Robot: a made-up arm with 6 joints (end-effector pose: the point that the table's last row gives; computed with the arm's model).
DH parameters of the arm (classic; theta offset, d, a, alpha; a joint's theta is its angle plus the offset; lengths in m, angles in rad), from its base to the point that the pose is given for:
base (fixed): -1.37 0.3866 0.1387 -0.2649
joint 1: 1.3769 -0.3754 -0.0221 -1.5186
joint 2: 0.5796 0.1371 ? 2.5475
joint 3: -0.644 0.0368 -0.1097 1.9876
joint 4: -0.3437 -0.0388 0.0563 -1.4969
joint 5: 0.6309 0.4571 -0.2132 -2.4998
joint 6: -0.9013 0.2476 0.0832 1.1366
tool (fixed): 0.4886 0.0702 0 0
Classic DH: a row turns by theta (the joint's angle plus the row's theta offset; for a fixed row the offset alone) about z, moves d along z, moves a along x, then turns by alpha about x.
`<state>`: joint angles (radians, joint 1 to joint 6).
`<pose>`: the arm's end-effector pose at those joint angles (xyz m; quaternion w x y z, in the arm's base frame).
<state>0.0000 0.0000 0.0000 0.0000 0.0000 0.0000</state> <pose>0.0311 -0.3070 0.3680 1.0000 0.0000 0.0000 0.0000</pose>
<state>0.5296 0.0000 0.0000 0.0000 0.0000 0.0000</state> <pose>0.1127 -0.2796 0.3448 0.9651 0.0671 0.0137 0.2526</pose>
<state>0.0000 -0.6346 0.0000 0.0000 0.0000 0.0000</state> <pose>-0.1928 -0.3070 0.3740 0.9501 0.0000 -0.3120 0.0000</pose>
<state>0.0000 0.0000 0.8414 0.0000 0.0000 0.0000</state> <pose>-0.0969 -0.4270 0.2447 0.9128 0.1702 -0.3384 0.1527</pose>
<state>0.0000 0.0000 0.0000 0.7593 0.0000 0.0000</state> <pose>-0.0083 -0.0443 0.5000 0.9288 -0.3655 -0.0274 -0.0546</pose>
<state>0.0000 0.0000 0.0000 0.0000 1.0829 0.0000</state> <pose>-0.2723 -0.3070 0.2205 0.8570 0.0000 -0.5154 0.0001</pose>
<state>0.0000 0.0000 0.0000 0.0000 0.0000 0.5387</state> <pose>0.0598 -0.2976 0.3211 0.9639 0.1133 0.2132 0.1120</pose>
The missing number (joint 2, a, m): 0.072
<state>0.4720 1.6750 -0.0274 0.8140 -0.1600 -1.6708</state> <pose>0.2011 0.2173 -0.0042 0.6950 -0.4151 -0.1563 0.5659</pose>
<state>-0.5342 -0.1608 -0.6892 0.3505 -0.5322 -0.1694</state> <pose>0.2361 -0.3134 0.3857 0.7508 -0.2616 0.4253 -0.4324</pose>
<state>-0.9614 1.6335 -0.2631 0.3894 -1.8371 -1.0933</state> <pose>-0.2355 -0.3571 -0.3688 0.1943 0.0274 0.9750 0.1045</pose>
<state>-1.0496 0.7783 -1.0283 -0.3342 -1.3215 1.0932</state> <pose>-0.2423 -0.3009 -0.1502 0.3469 -0.7376 -0.4956 0.3001</pose>
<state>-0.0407 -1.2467 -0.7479 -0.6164 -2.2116 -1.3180</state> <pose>0.3407 -0.2502 0.1215 0.9702 -0.1470 0.1886 0.0395</pose>
